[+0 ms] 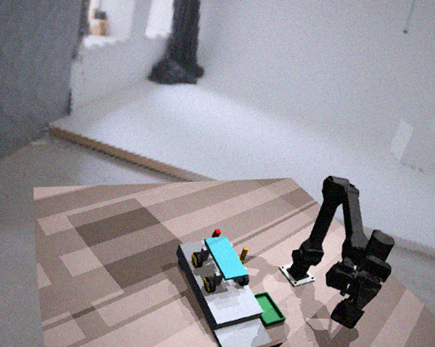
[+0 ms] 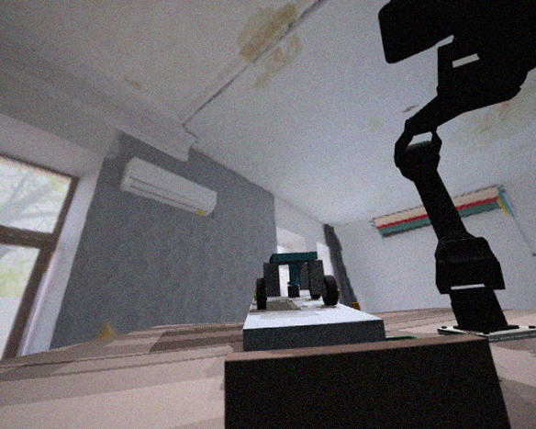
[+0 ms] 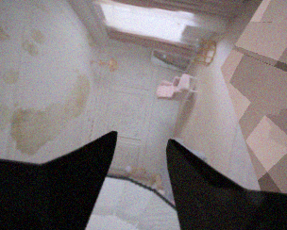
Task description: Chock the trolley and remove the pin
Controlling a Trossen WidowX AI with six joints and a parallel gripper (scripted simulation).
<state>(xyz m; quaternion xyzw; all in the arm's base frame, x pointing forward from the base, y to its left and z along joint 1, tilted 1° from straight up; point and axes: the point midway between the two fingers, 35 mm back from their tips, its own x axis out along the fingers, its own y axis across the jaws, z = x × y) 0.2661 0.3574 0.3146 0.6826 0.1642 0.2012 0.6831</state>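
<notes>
Right now my gripper tip is 510 mm to the left of the red-headed stop pin and 200 mm above it. Also, from my gripper tip: brown lip 300 mm below, 140 mm to the right, 40 mm ahead; then trolley 400 mm to the right, 210 mm below, 30 mm ahead; then yellow chock 510 mm to the right, 300 mm below, 110 mm behind.
</notes>
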